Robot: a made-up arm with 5 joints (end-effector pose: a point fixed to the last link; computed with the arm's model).
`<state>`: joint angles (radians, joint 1 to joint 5).
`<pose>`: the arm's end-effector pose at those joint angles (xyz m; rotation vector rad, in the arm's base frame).
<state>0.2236 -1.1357 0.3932 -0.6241 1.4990</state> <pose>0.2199 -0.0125 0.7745 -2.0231 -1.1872 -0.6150</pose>
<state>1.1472 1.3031 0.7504 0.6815 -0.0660</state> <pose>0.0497 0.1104 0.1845 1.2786 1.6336 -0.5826</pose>
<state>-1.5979 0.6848 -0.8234 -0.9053 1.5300</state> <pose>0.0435 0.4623 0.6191 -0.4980 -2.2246 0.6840</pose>
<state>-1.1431 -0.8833 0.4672 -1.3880 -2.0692</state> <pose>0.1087 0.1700 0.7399 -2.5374 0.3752 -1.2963</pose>
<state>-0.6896 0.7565 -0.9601 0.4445 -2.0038</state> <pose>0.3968 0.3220 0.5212 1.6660 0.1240 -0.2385</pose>
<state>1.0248 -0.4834 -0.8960 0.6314 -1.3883</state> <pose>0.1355 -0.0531 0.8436 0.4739 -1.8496 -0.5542</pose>
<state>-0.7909 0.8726 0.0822 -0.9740 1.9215</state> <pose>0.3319 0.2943 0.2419 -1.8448 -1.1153 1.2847</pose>
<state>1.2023 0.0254 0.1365 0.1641 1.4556</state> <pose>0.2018 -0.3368 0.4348 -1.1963 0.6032 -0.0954</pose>
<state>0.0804 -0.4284 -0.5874 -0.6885 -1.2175</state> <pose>0.1731 0.0401 0.8677 0.9772 -2.2526 0.7201</pose>
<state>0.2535 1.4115 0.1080 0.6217 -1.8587</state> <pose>0.1544 0.0166 0.0786 0.4894 0.9436 -1.9407</pose>
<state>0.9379 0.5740 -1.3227 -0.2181 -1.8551</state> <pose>0.2744 -0.2387 0.7710 1.0017 -2.0110 -0.1638</pose>
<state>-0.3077 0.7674 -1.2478 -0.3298 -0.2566</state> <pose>0.4526 0.1769 0.6739 0.2883 -1.5145 0.3953</pose>
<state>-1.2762 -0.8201 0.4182 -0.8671 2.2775</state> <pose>0.1323 0.2495 0.7266 -1.5554 -1.9268 -0.1370</pose>
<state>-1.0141 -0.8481 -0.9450 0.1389 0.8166</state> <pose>-0.0023 -0.0491 0.8656 -0.0427 -2.3319 0.0686</pose>
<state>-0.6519 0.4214 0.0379 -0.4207 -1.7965</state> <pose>0.3847 0.2958 0.4013 1.6476 -0.1017 -0.0074</pose>
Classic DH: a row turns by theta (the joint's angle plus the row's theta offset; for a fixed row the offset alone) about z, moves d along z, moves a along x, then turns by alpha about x. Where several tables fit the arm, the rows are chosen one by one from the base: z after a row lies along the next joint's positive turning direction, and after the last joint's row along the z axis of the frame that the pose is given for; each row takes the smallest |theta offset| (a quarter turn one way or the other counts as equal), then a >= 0, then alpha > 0; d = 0 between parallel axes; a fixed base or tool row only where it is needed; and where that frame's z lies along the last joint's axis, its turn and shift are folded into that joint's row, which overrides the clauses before.
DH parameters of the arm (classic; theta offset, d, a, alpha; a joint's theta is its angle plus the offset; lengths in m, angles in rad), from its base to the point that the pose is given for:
base (fixed): 0.3268 0 0.0623 3.1416
joint 1: 0.3268 -0.422 0.015 1.5708
joint 2: -1.3521 0 0.1106 0
joint 3: 1.2622 0 0.256 0
joint 4: -1.4808 0.014 -0.029 1.5708
joint 5: -1.4843 -0.0986 -0.0149 -0.8599
tool (fixed): 1.7481 -0.0129 0 0

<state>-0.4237 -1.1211 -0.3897 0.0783 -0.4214</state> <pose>0.0173 0.0355 0.8478 0.6506 -2.0926 0.4880</pose>
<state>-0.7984 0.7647 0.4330 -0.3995 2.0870</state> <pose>0.2496 0.2120 0.1527 -1.8056 -0.5173 2.1937</pose>
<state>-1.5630 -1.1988 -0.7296 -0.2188 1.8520</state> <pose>0.0578 -0.1929 0.8256 -0.2942 -2.0315 -0.7084</pose>
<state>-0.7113 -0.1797 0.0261 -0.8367 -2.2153</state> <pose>0.3040 0.2501 0.6776 2.5540 -0.3377 0.6784</pose>
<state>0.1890 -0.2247 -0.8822 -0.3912 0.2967</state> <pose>0.2199 0.0138 0.8745 -0.8258 -2.0610 -0.1877</pose>
